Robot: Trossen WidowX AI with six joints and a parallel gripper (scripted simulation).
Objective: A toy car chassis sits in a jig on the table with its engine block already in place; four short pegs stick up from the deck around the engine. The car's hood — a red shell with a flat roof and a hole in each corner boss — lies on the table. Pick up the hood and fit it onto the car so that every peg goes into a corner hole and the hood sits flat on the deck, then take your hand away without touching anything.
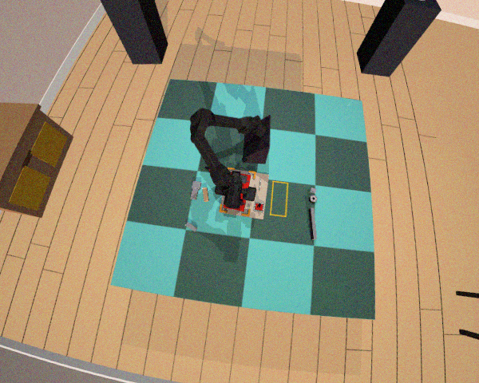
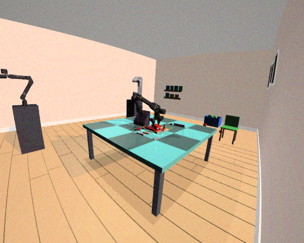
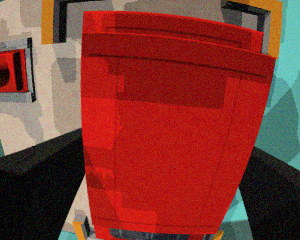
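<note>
The jig lies 4 cm below my gripper tip, 3 cm to the left of it and 3 cm behind it. Also, from my gripper tip: grey bar 40 cm to the left, 11 cm ahead, 4 cm below; then red hood 1 cm above; then wheel 41 cm to the left, 5 cm below, 2 cm behind.
</note>
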